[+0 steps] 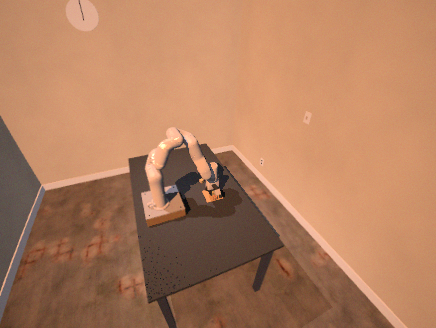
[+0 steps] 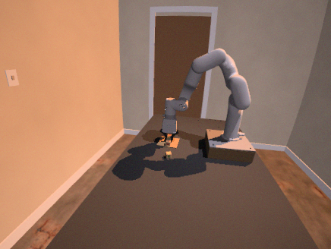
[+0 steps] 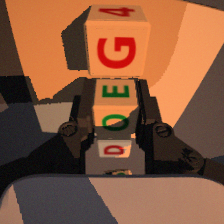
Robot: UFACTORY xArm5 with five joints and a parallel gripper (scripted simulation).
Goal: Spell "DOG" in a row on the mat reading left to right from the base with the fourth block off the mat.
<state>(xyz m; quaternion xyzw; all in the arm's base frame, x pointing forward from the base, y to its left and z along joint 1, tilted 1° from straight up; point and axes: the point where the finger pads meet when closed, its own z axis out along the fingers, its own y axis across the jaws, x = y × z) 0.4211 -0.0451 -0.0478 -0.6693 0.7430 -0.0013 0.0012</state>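
The orange mat is 30 mm below my hand.
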